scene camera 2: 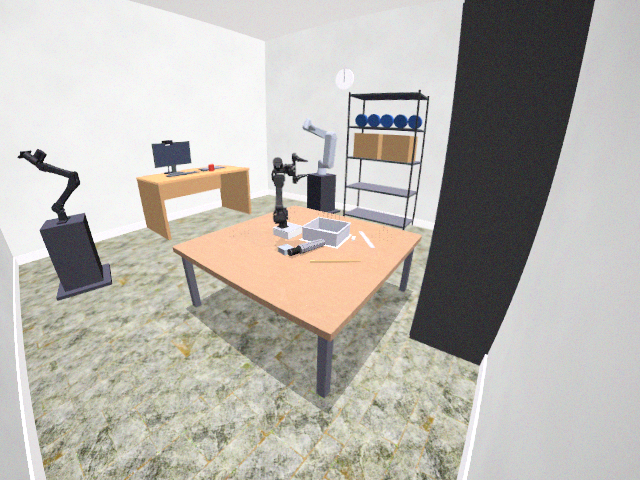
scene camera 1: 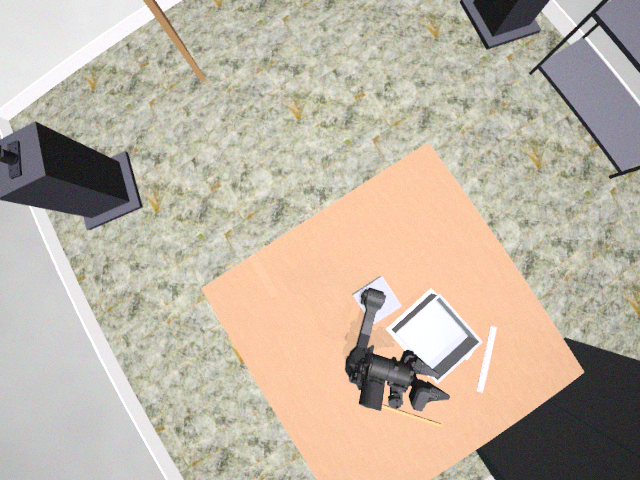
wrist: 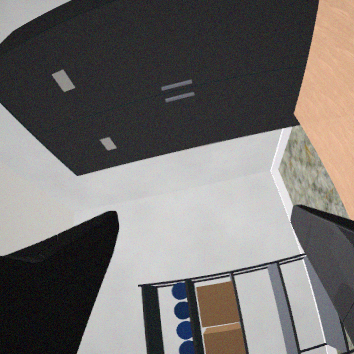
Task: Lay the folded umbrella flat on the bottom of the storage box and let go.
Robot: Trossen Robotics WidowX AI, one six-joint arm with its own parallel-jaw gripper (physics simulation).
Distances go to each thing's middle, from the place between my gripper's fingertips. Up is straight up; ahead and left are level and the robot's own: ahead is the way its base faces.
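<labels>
Storage box point(scene camera 1: 433, 330): my hand is 40 mm short of it, 140 mm to the right of it and 450 mm above it.
</labels>
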